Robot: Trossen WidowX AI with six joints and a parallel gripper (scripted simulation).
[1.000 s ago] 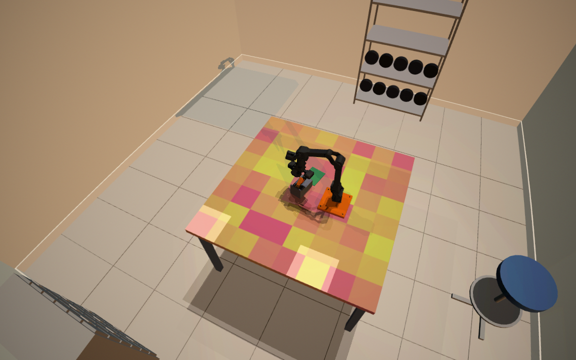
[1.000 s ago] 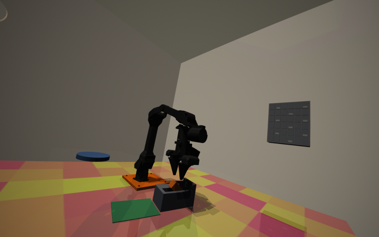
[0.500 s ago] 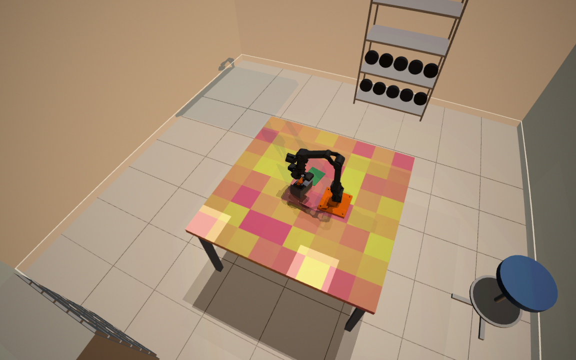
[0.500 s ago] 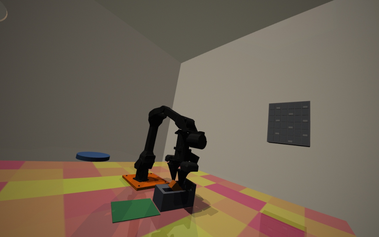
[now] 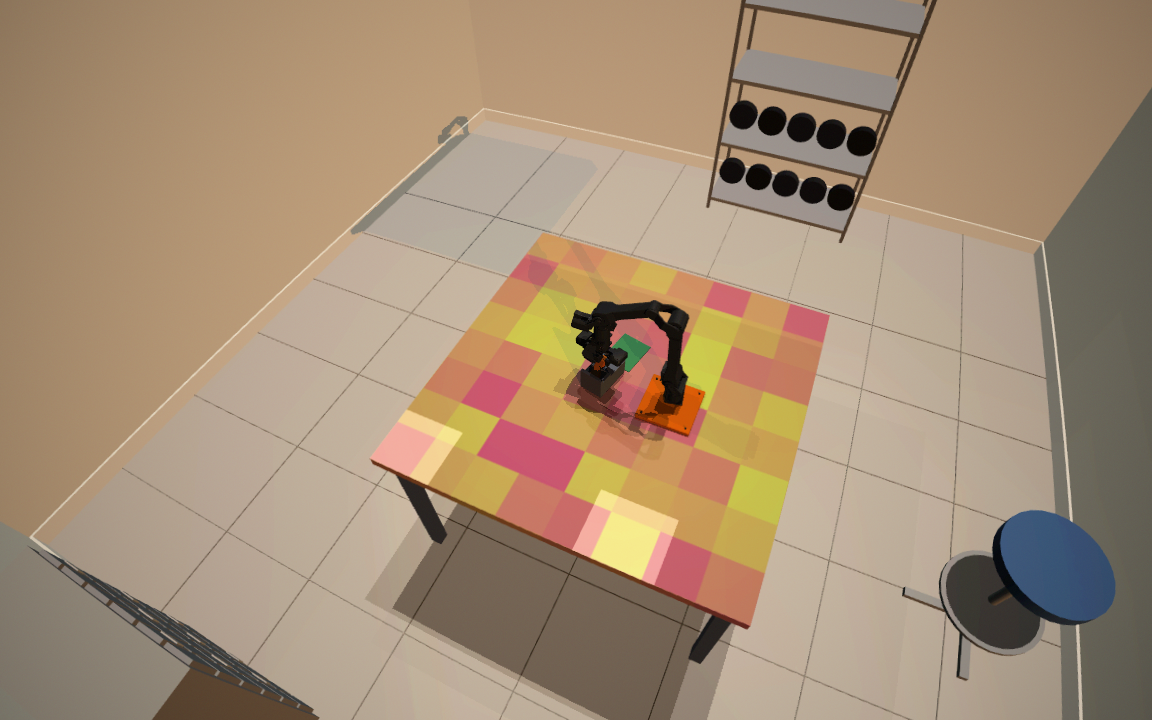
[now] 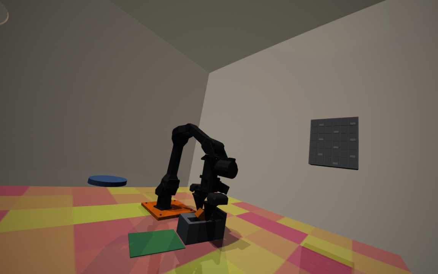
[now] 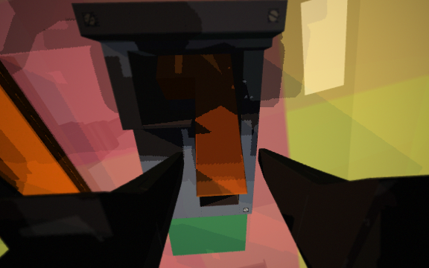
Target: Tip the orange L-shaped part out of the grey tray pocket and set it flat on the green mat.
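My gripper tip is now 12 cm to the left of the green mat, 8 cm past it and 8 cm above it. Round my gripper tip: orange L-shaped part 4 cm to the left, 3 cm below.
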